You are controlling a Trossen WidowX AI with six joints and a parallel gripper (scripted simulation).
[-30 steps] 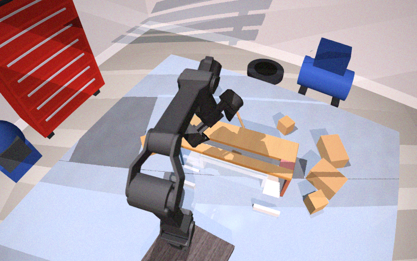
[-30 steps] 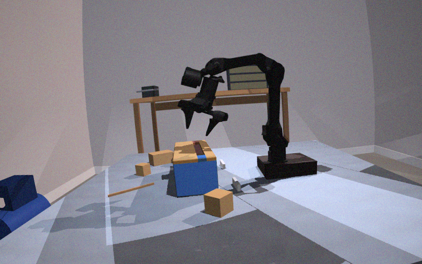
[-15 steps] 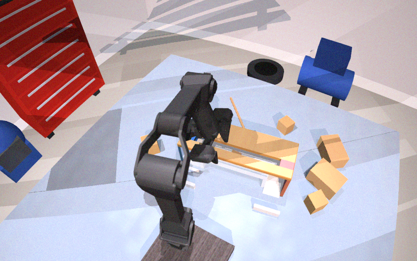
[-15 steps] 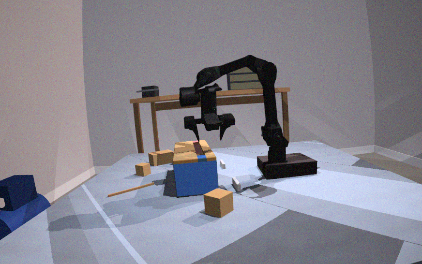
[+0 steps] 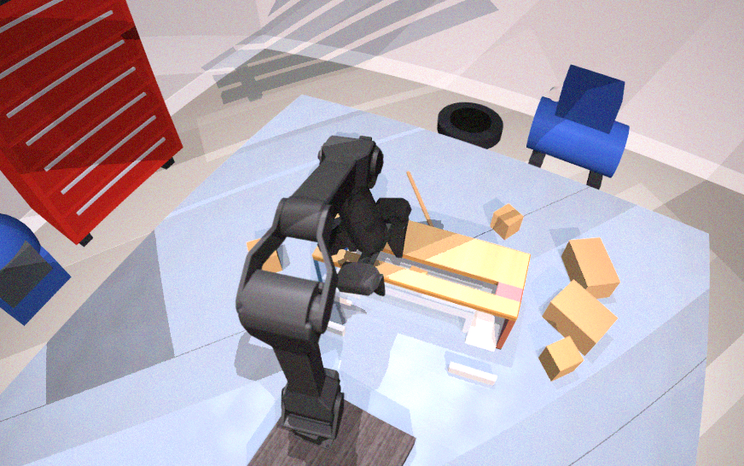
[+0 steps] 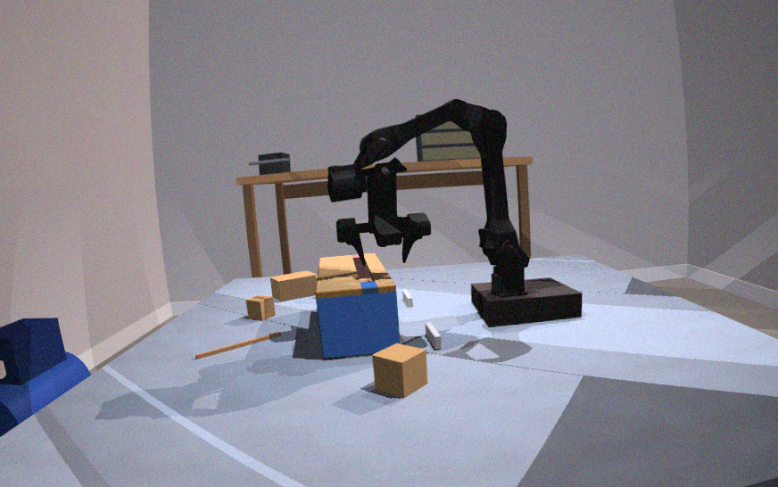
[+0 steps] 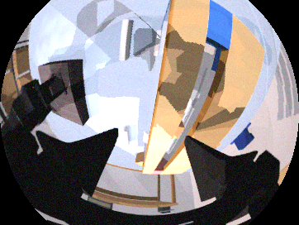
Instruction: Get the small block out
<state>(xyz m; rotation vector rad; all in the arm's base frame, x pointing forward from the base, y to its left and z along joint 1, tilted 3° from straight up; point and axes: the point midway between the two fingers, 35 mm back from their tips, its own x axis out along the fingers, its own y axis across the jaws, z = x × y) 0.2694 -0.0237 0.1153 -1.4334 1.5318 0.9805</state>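
My gripper tip is now 8 cm above the box, 4 cm to the left of it and 3 cm short of it. The rest, counted from my gripper tip: thin wooden stick: 32 cm ahead, 14 cm below, 3 cm to the left; cardboard cube: 30 cm to the left, 11 cm below, 3 cm ahead.
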